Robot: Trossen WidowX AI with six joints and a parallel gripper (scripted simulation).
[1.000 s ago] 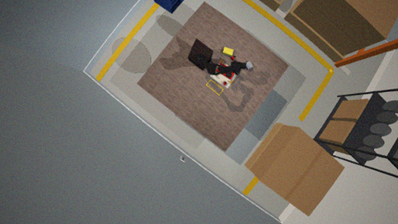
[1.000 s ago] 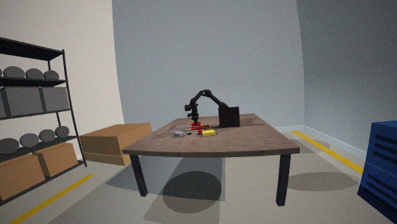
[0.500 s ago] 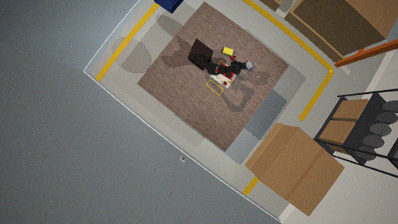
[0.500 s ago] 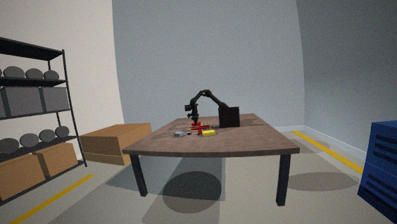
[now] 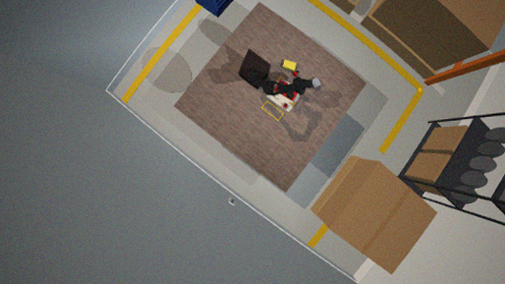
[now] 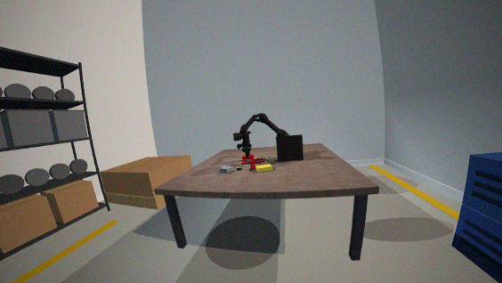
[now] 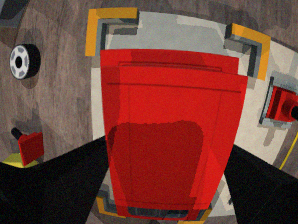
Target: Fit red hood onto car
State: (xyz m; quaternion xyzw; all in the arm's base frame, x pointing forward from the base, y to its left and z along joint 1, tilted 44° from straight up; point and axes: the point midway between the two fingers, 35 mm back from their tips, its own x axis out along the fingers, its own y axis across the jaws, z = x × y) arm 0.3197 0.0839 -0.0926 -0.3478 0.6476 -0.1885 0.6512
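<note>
Right now the red hood is right at my gripper tip. The rest, counted from my gripper tip: pale jig plate: 4 cm below, 3 cm to the right, 2 cm behind; then yellow block: 18 cm to the left, 18 cm behind, 4 cm below; then black wheel: 17 cm to the left, 5 cm below, 2 cm ahead.
</note>
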